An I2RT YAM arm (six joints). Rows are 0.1 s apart.
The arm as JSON. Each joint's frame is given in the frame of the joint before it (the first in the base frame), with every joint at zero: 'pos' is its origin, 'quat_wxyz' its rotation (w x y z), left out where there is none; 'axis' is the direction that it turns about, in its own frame. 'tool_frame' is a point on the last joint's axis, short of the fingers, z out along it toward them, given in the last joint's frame.
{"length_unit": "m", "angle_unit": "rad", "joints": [
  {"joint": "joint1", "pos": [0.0, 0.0, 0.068], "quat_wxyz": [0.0, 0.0, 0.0, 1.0], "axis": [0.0, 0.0, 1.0]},
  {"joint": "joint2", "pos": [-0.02, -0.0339, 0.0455], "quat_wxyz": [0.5, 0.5, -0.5, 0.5], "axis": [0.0, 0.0, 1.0]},
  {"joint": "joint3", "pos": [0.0, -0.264, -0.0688], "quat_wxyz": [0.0, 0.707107, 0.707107, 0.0], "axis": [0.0, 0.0, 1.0]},
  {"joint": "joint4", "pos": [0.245, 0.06, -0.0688], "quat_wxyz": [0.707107, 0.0, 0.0, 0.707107], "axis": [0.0, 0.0, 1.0]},
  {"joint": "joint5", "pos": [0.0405, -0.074, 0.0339], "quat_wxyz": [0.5, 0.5, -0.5, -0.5], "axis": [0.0, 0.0, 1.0]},
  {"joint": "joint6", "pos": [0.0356, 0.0, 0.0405], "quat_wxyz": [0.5, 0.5, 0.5, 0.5], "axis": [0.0, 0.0, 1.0]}
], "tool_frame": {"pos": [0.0, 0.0, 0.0], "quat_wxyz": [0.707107, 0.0, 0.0, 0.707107]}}
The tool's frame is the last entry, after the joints.
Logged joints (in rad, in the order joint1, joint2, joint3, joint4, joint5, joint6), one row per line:
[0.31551 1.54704 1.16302 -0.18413 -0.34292 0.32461]
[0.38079 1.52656 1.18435 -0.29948 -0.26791 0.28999]
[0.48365 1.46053 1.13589 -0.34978 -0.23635 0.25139]
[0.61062 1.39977 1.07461 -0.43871 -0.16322 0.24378]
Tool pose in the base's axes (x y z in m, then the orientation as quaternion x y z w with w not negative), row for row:
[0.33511 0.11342 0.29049 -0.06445 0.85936 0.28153 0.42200]
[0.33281 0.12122 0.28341 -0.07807 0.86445 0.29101 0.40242]
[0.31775 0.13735 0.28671 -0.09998 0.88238 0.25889 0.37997]
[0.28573 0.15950 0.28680 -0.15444 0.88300 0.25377 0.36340]
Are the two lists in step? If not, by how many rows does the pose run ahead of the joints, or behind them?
The pose runs 1 row behind the joints: the pose in row i belongs to the joints in row i - 1.
